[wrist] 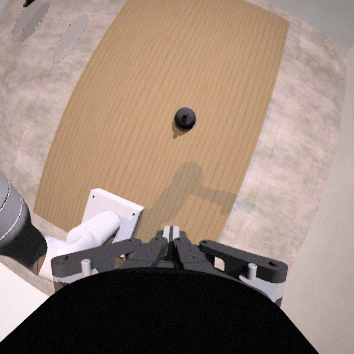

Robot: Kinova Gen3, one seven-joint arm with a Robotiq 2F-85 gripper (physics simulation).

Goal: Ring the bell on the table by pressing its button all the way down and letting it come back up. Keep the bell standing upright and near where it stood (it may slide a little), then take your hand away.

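Seen in the pictures: gripper, fingertip midpoint: (pixel 171 235); arm's base, link origin: (pixel 108 221).
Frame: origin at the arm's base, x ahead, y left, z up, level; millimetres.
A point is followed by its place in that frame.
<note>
The bell (pixel 185 118) {x 460, y -137, z -26 mm} is a small dark, round dome with a small knob on top. It stands upright on the wooden table (pixel 215 60) {x 778, y -165, z -70 mm}, near the middle of the wrist view. My gripper (pixel 171 235) {x 202, y -195, z 420 mm} is shut and empty, its fingertips together at the lower middle of the view. It is high above the table and well apart from the bell, which lies further up in the view. The bell's button is small and seen from above; how far it is pressed cannot be told.
The white base plate (pixel 115 204) {x 74, y -7, z 2 mm} and part of the arm (pixel 12 215) {x 144, y -8, z 425 mm} are at the lower left. The arm's shadow falls on the table between the bell and the gripper. Mottled pale floor (pixel 295 125) lies beyond the table's edges, with a plain wall at the right.
</note>
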